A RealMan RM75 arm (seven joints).
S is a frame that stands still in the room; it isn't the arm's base.
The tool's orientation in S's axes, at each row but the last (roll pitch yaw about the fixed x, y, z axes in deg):
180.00 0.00 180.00
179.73 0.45 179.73
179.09 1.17 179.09
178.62 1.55 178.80
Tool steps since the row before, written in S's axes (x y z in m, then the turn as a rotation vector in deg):
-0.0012 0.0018 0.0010 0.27 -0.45 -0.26
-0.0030 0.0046 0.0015 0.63 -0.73 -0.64
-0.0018 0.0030 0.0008 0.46 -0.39 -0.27
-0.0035 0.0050 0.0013 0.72 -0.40 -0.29
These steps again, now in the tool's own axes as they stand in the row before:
0.0012 0.0018 -0.0010 -0.27 -0.45 0.26
0.0030 0.0046 -0.0015 -0.63 -0.73 0.64
0.0018 0.0030 -0.0008 -0.46 -0.39 0.27
0.0036 0.0050 -0.0013 -0.72 -0.39 0.30

